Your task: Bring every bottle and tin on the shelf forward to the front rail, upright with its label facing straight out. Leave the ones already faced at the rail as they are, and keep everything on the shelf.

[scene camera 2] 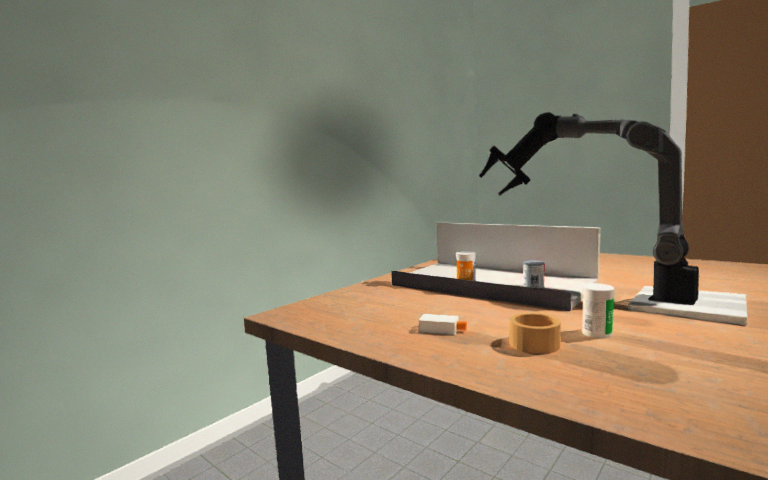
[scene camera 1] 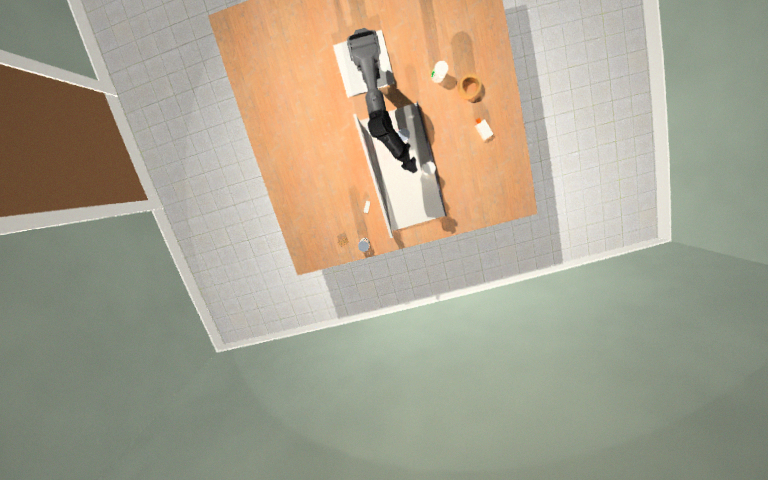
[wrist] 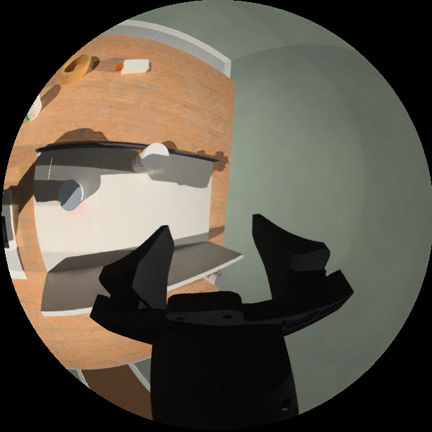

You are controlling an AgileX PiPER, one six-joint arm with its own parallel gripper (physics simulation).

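Note:
An orange bottle with a white cap (scene camera 1: 428, 168) (scene camera 2: 465, 267) (wrist: 156, 157) stands upright on the shelf (scene camera 1: 413, 198) (wrist: 150, 210), close against the dark front rail (scene camera 2: 430, 283) (wrist: 100, 146). Its orange side with white marks shows in scene camera 2; a greyish printed side shows in the wrist view. A grey-topped tin (scene camera 1: 403, 135) (scene camera 2: 533, 275) (wrist: 70, 195) stands upright nearer the arm's base, set back from the rail. Dark print faces scene camera 2, and red shows at its edge away from the rail. My gripper (scene camera 1: 410, 166) (scene camera 2: 490, 185) (wrist: 210, 229) is open and empty, high above the shelf.
A tall back panel (scene camera 2: 518, 249) lines the shelf. In front of the rail are a white-green bottle (scene camera 1: 440, 70) (scene camera 2: 597, 311), a wooden ring (scene camera 2: 534, 338) and a white box (scene camera 1: 484, 130) (scene camera 2: 437, 324). Behind the panel are a tin (scene camera 1: 363, 245) and a small white block (scene camera 1: 367, 207).

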